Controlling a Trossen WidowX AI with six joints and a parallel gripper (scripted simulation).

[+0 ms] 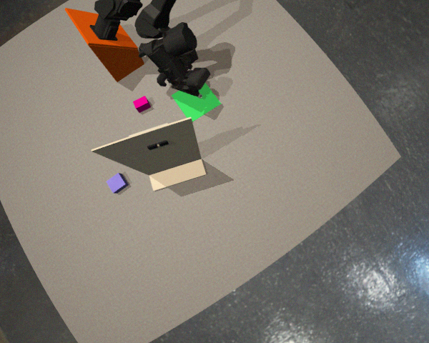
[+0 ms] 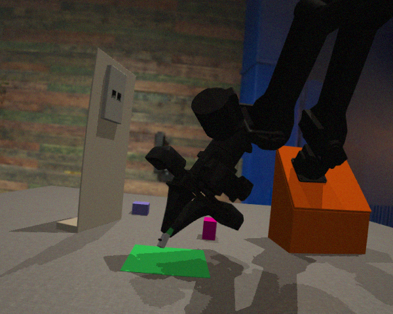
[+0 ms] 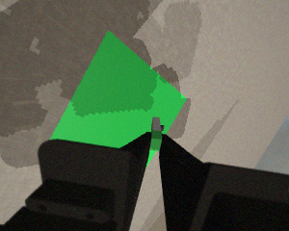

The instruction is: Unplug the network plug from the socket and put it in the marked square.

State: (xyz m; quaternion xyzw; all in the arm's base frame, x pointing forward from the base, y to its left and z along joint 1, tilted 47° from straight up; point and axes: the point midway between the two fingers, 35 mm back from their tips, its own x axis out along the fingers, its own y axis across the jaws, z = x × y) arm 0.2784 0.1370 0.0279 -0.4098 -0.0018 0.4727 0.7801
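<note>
The green marked square lies 4 cm below my gripper tip and 1 cm behind it. Also, from my gripper tip: upright panel 19 cm to the right, 14 cm ahead, 13 cm above; green network plug 1 cm to the left.
</note>
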